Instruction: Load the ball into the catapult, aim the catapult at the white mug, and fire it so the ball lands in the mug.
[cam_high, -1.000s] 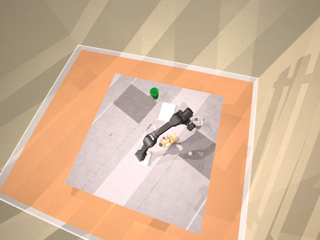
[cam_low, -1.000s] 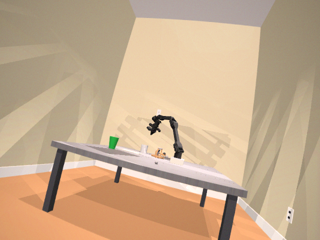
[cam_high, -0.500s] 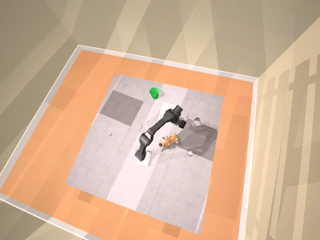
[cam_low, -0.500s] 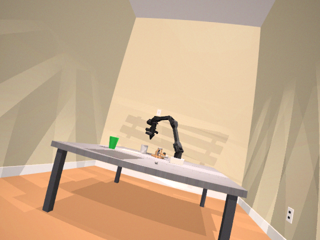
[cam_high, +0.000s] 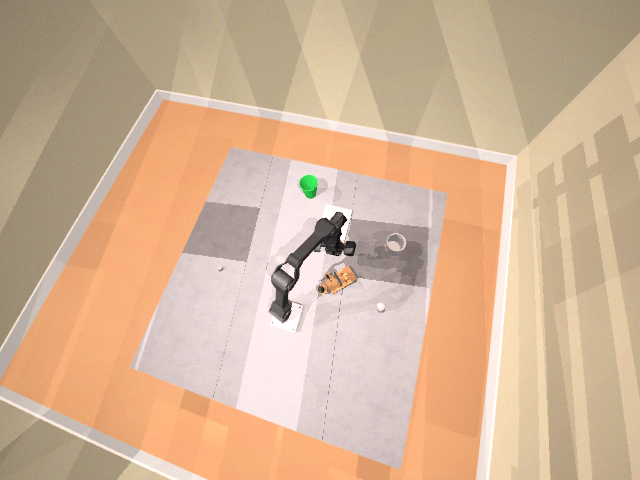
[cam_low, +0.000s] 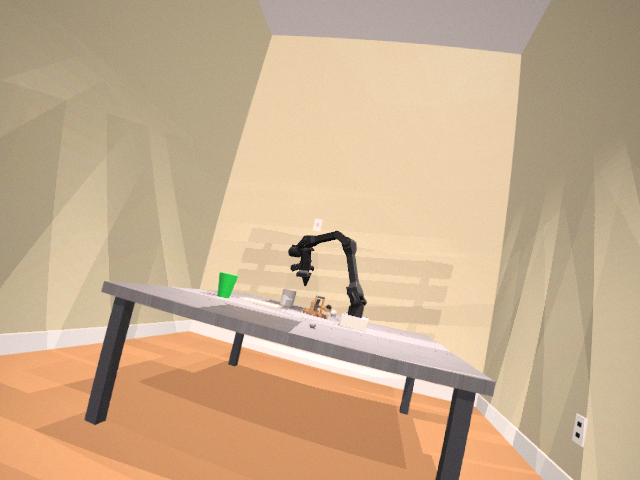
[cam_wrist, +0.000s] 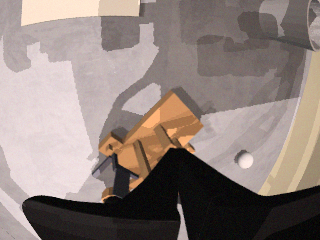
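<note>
My gripper tip is now 17 cm past the dark ball, 2 cm to the right of it and 8 cm above it. Also, from my gripper tip: wooden catapult (11 cm behind, 1 cm to the right, 9 cm below); then white mug (18 cm ahead, 22 cm to the right, 12 cm below); then white flat sheet (18 cm ahead, 10 cm to the left, 14 cm below).
</note>
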